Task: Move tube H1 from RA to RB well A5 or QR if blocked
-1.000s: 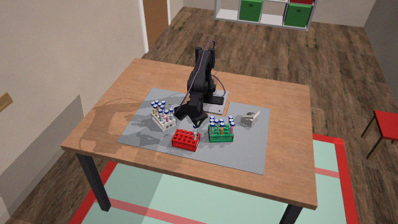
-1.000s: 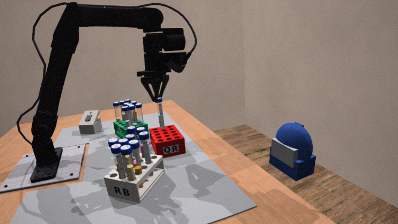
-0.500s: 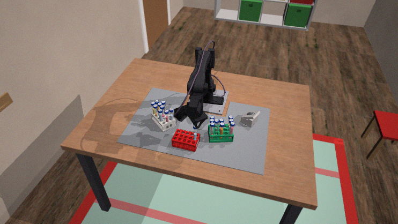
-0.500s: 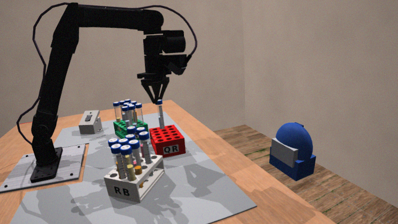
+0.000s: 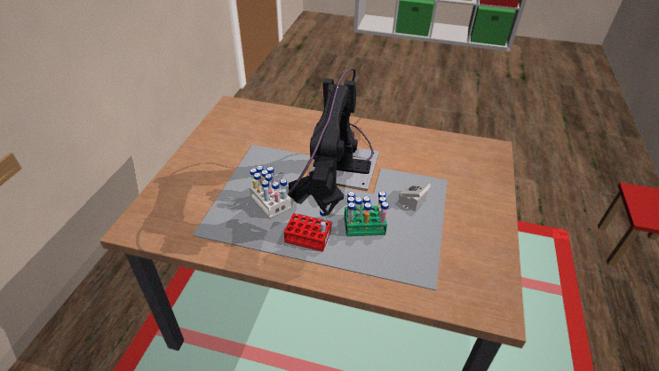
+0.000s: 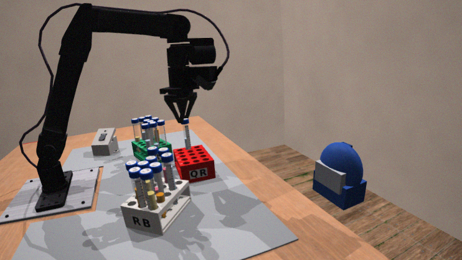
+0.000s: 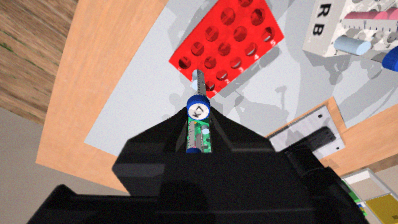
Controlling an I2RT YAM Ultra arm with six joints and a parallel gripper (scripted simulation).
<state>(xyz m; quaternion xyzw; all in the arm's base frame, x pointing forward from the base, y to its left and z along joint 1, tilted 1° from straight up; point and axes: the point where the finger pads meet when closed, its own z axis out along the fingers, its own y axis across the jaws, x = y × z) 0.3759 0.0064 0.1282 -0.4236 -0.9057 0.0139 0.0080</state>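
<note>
The clear tube lies 60 mm below my hand, 10 mm to the right of it and 10 mm ahead of it. From my hand the other things lie so: red rack QR (110 mm below, 60 mm to the right); then grey done button box (260 mm to the left, 240 mm behind, 90 mm below); then white rack RB (220 mm to the right, 130 mm behind, 110 mm below).
</note>
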